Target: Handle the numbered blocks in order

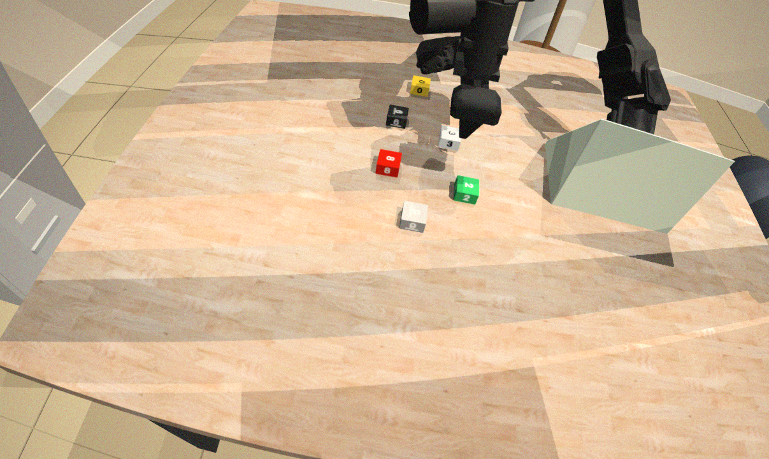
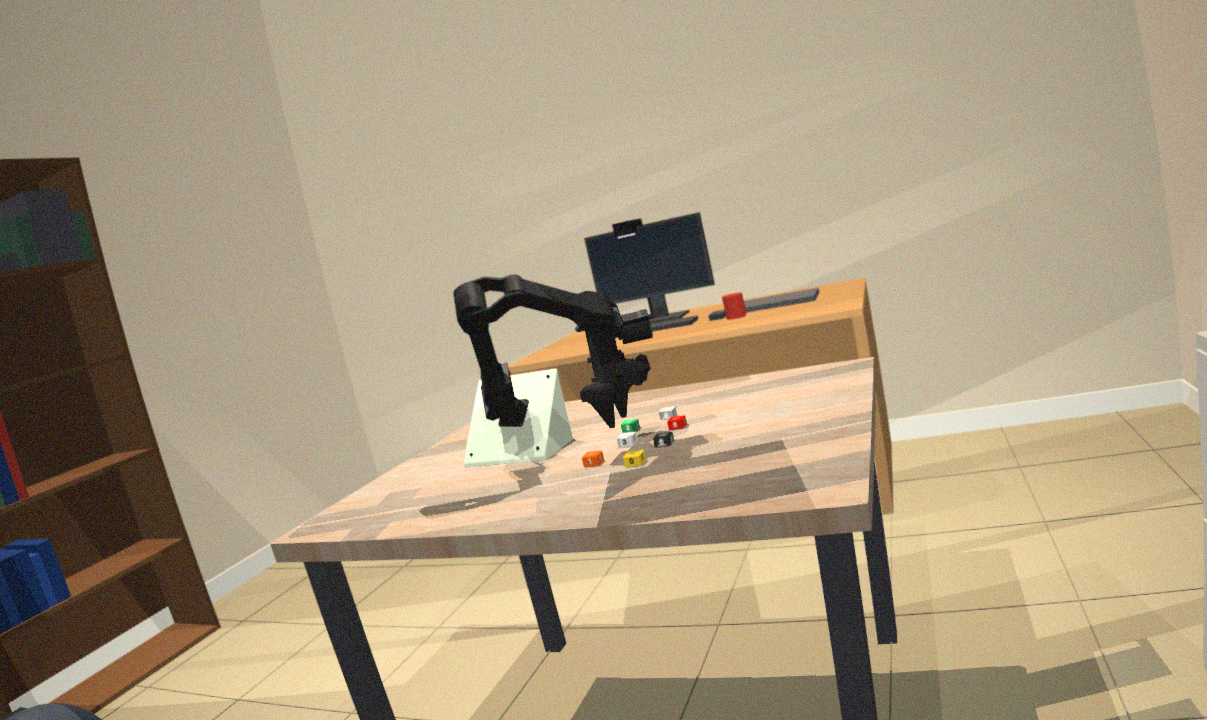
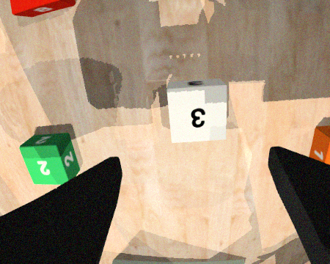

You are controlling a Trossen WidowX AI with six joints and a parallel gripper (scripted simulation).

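Now: gripper tip 1 cm short of the white block and 4 cm above it. From my gripper tip the other things lie so: black block (10 cm ahead, 2 cm to the right, 4 cm below); green block (3 cm behind, 10 cm to the left, 4 cm below); orange block (1 cm behind, 11 cm to the right, 4 cm below).
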